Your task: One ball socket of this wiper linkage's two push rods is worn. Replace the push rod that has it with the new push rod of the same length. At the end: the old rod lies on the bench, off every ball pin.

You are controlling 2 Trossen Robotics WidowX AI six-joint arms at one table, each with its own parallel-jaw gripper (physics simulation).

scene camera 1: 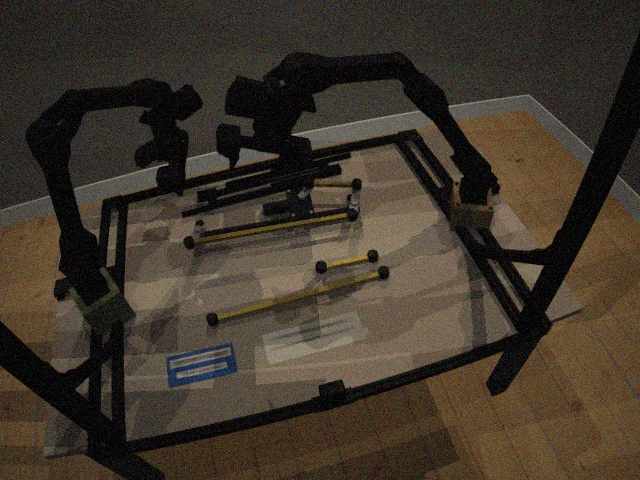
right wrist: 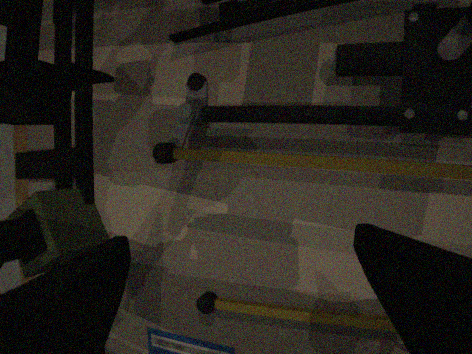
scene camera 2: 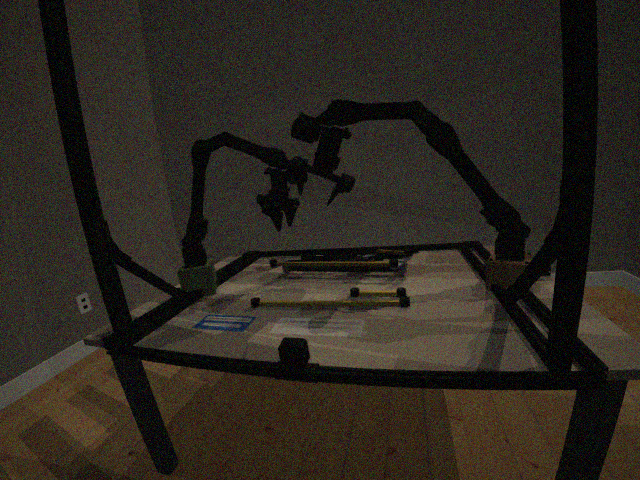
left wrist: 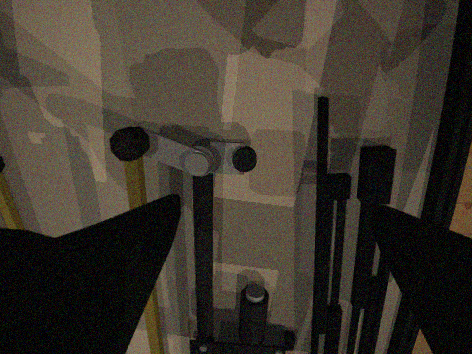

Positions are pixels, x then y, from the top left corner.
Labels:
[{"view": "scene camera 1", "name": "my left gripper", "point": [181, 184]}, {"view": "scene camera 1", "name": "my right gripper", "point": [251, 171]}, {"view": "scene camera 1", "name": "wiper linkage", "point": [298, 203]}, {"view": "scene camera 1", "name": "blue label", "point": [231, 368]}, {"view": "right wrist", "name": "my left gripper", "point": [114, 34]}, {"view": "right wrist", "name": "my right gripper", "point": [244, 242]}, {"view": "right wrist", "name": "wiper linkage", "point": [427, 59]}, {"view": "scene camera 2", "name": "my left gripper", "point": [284, 228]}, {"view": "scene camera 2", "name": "my right gripper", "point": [314, 200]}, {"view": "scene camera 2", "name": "wiper linkage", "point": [402, 265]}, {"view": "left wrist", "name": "my left gripper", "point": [276, 209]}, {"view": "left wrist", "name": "wiper linkage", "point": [202, 159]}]

